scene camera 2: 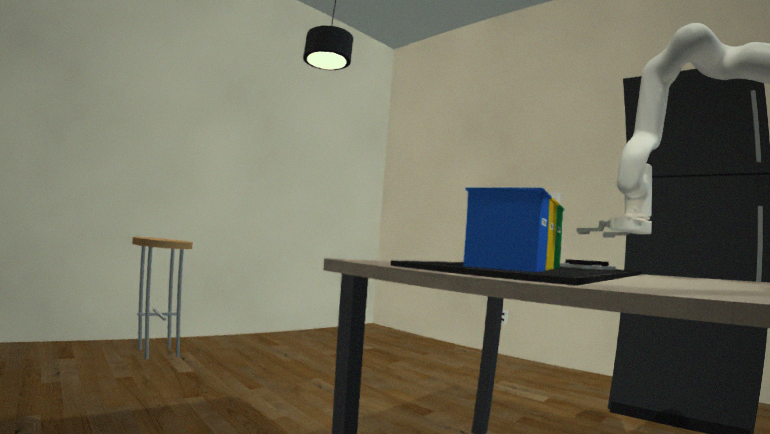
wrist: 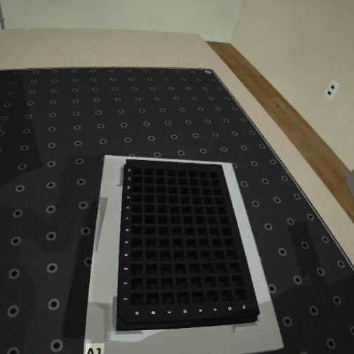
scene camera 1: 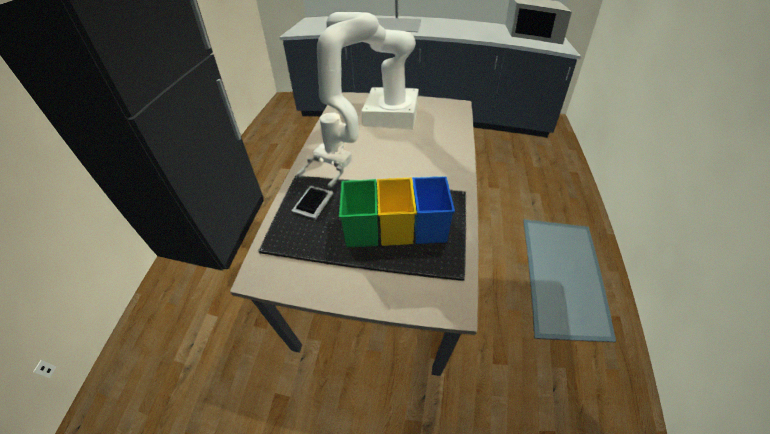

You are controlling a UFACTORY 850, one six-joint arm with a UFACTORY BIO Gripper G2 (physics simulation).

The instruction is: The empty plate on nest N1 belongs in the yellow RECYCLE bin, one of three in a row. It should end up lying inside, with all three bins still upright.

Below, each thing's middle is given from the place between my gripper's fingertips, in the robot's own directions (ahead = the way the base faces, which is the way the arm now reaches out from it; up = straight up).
My hand is 10 cm above the black plate (wrist: 181, 263), 2 cm to the left of it and 1 cm short of it. Round my hand: yellow bin (scene camera 1: 396, 203): 35 cm to the left, 12 cm ahead, 3 cm below; green bin (scene camera 1: 358, 203): 22 cm to the left, 14 cm ahead, 3 cm below; pale nest (wrist: 104, 265): 11 cm below, 2 cm to the right, 1 cm ahead.
